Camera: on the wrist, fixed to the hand. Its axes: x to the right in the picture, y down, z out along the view.
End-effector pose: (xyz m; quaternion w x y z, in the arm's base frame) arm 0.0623 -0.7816 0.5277 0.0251 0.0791 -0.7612 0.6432
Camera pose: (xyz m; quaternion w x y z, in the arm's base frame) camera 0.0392 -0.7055 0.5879 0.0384 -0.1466 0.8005 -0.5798
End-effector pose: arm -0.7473 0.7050 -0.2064 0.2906 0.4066 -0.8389 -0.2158
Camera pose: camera -0.6782 0.6495 -0.1606 0.2318 0.3708 -0.8432 -0.3126
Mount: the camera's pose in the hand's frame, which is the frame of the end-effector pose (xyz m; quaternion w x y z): 0.0245 -0.0430 -0.0866 0.9929 -0.0668 -0.0977 -0.0090
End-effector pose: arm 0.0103 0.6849 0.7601 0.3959 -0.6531 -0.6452 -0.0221
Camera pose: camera 0.0191 0.6516 0.8537 0.2862 -0.6713 -0.6837 -0.0048
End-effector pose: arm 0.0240 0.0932 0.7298 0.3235 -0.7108 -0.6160 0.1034
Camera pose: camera 0.0418 0.0889 0.8278 0.2145 -0.7117 -0.6565 0.1281
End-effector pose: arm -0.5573 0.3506 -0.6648 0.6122 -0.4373 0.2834 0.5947
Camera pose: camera -0.4971 0.2907 -0.7171 0.6117 -0.4196 0.1779 0.6466
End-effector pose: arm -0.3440 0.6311 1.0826 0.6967 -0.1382 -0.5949 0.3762
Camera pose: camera -0.2475 0.6409 1.1059 0.6278 -0.1417 -0.6852 0.3410
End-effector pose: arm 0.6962 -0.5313 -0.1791 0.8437 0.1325 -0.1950 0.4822
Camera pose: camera 0.7621 -0.4985 -0.2464 0.8319 0.1241 -0.3071 0.4452
